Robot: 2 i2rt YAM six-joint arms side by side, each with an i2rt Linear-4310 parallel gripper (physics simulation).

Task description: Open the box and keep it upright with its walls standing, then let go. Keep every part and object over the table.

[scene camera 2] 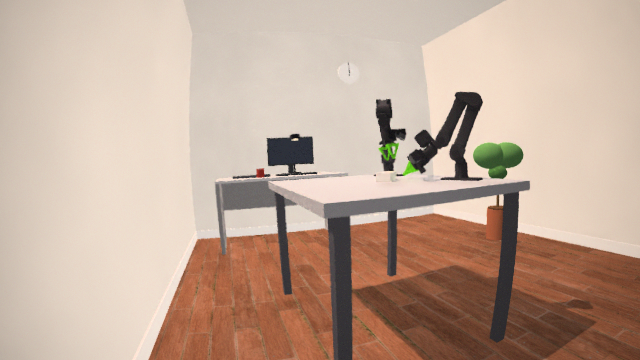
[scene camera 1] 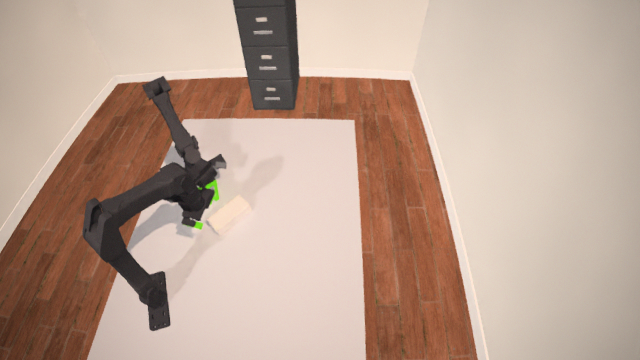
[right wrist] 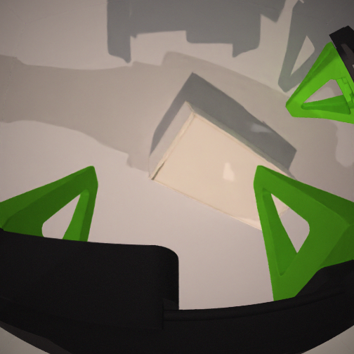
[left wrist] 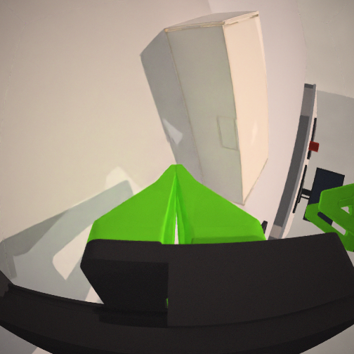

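Where they show: left gripper, fingertip midpoint: (scene camera 2: 403,175) (scene camera 1: 217,200); right gripper, fingertip midpoint: (scene camera 2: 390,159) (scene camera 1: 204,216); left arm's base at its link origin: (scene camera 2: 461,179); right arm's base at its link origin: (scene camera 1: 158,300).
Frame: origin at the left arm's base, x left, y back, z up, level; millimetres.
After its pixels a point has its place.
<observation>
The box (scene camera 1: 231,215) @(y -126, x -379, z 42 mm) (scene camera 2: 384,176) @(y -184, x -320, z 26 mm) (left wrist: 210,85) (right wrist: 212,167) lies on the table, low and long, with a flat cream top that looks closed. A small tab outline shows on its side in the left wrist view. My left gripper (scene camera 1: 217,198) @(y -85, x -280, z 26 mm) (scene camera 2: 405,173) @(y -85, x -280, z 26 mm) (left wrist: 175,173) (right wrist: 288,110) is shut and empty, its tips low beside the box. My right gripper (scene camera 1: 205,213) @(y -40, x -388, z 102 mm) (scene camera 2: 389,157) @(y -40, x -388, z 102 mm) (right wrist: 175,174) is open and empty, above the table near the box; the box's right end shows behind one finger in the right wrist view. The arms partly hide both grippers in scene camera 1.
The two arms crowd together left of the box in scene camera 1, their wrists close. The table (scene camera 1: 310,260) @(y -343, x -632, z 0 mm) (scene camera 2: 320,192) @(y -622, x -259, z 0 mm) extends right of the box there. Beyond it stand a filing cabinet (scene camera 1: 270,92), a desk (scene camera 2: 250,178) with a monitor (scene camera 2: 290,151), and a plant (scene camera 2: 495,222).
</observation>
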